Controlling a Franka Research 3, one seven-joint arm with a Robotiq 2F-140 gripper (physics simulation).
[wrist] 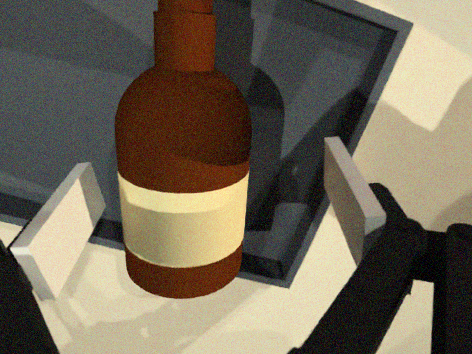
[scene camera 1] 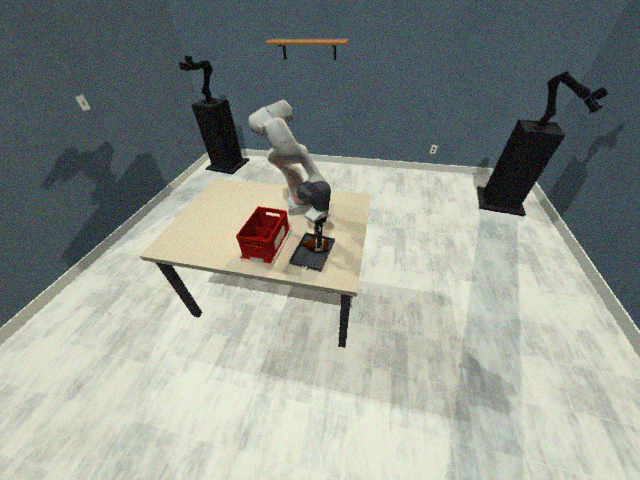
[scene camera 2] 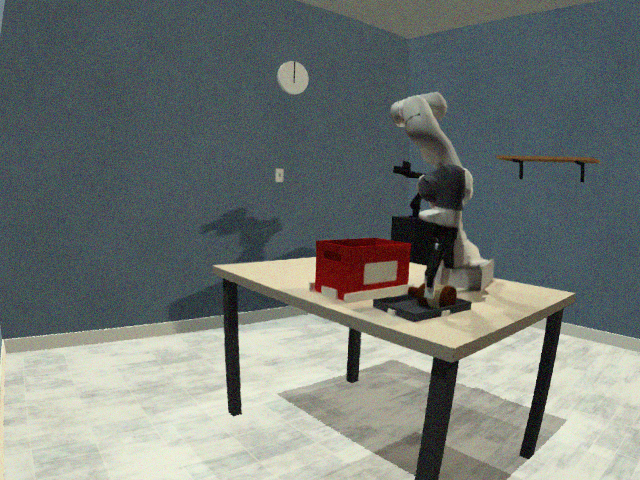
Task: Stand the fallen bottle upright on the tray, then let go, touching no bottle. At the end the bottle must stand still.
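Note:
A brown bottle [scene camera 1: 309,242] [scene camera 2: 448,296] [wrist: 183,150] with a cream label lies on its side on the dark tray [scene camera 1: 305,259] [scene camera 2: 419,314] [wrist: 50,125]. In the wrist view its neck points to the top edge, where the mouth is cut off, and its base overlaps the tray's near rim. My gripper [scene camera 1: 319,246] [scene camera 2: 431,295] [wrist: 208,173] is open and low at the bottle, one pad to each side of the labelled body. Gaps show between both pads and the bottle in the wrist view. In scene camera 2 a finger hides part of the bottle.
A red crate [scene camera 1: 253,249] [scene camera 2: 338,268] stands left of the tray on the wooden table [scene camera 1: 196,232] [scene camera 2: 273,273]. Black pedestals [scene camera 1: 219,136] [scene camera 1: 519,167] with dark arms stand on the floor beyond the table. A shelf [scene camera 1: 307,41] [scene camera 2: 547,159] hangs on the wall.

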